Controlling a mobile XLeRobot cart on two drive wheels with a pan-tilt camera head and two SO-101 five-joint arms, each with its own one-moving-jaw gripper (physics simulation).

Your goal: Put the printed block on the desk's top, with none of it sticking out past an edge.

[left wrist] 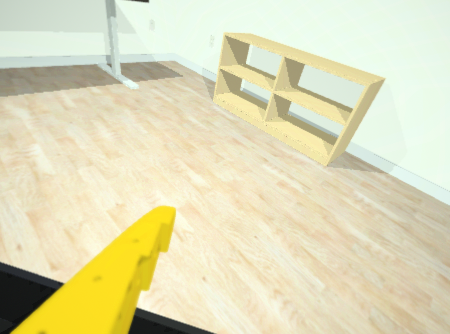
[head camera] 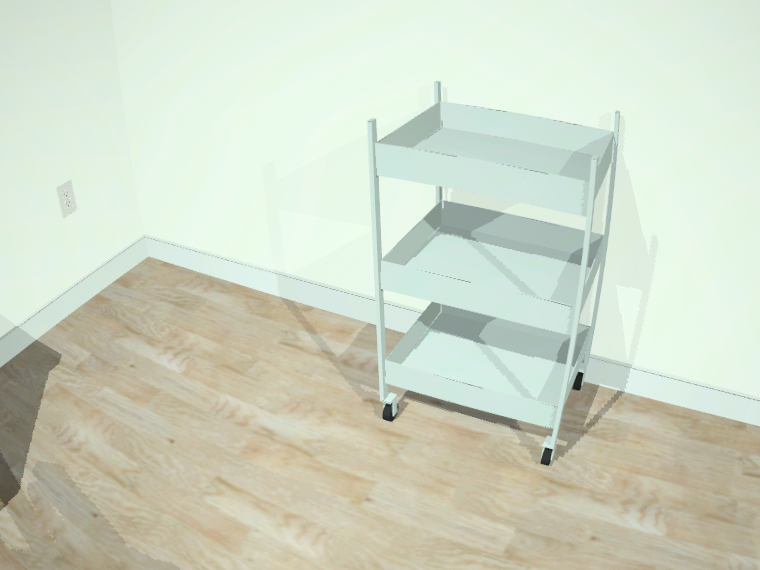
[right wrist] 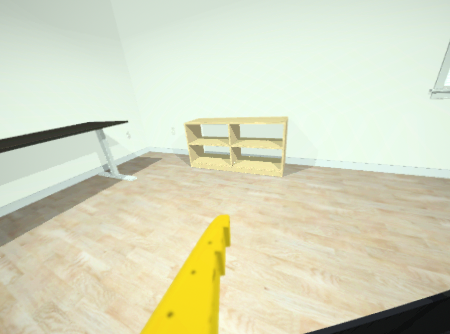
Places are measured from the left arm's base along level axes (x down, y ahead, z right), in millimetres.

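Pixels of known places: left end effector, tool point: [left wrist: 172, 224]; right end effector, tool point: [right wrist: 229, 226].
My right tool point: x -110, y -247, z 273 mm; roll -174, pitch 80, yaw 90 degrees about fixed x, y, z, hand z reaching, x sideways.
Behind a point stands the place of what it marks.
The printed block does not show in any view. The desk shows in part in the right wrist view, where its dark top [right wrist: 65, 132] @(x 55, y -1918, z 1526 mm) runs in from the left edge on a pale leg. In the left wrist view the desk's pale leg [left wrist: 114, 47] @(x 495, y -2396, z 1489 mm) stands at the upper left. My left gripper [left wrist: 169, 212] shows one notched yellow jaw above the floor, so it is fully open and empty. My right gripper [right wrist: 224, 221] also shows one notched jaw and is fully open and empty. The desk does not show in the head view.
A pale three-tier cart [head camera: 478, 182] @(x 91, y 1177, z 397 mm) on black casters stands near the wall, right of centre in the head view. A low wooden shelf unit [left wrist: 305, 57] @(x 165, y -2145, z -178 mm) [right wrist: 237, 120] @(x 165, y -2169, z -144 mm) stands along the wall. A dark shadow lies on the floor at the head view's left edge.
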